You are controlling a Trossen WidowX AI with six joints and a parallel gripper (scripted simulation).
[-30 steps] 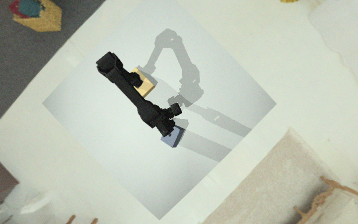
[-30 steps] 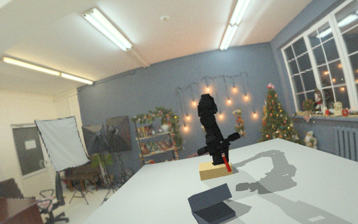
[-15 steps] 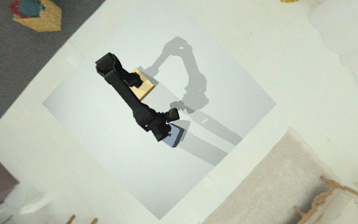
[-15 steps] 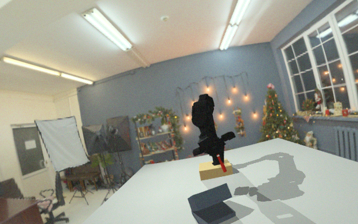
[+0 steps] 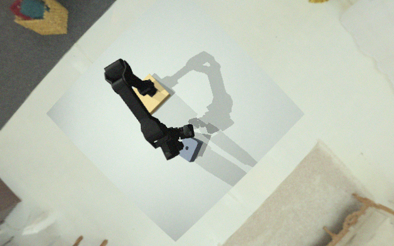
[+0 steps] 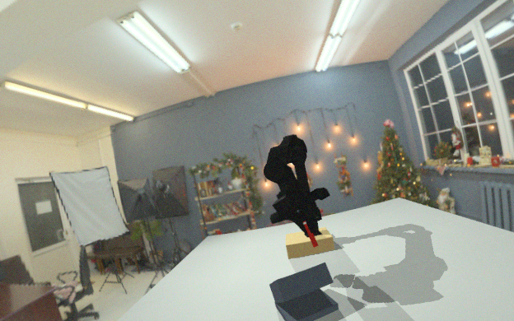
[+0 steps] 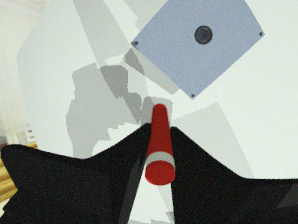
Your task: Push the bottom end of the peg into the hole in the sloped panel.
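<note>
The grey-blue sloped panel lies 10 cm below my gripper tip, 8 cm ahead of it and 6 cm to the right of it. Also, from my gripper tip: round red peg (2 cm above, 1 cm behind).
</note>
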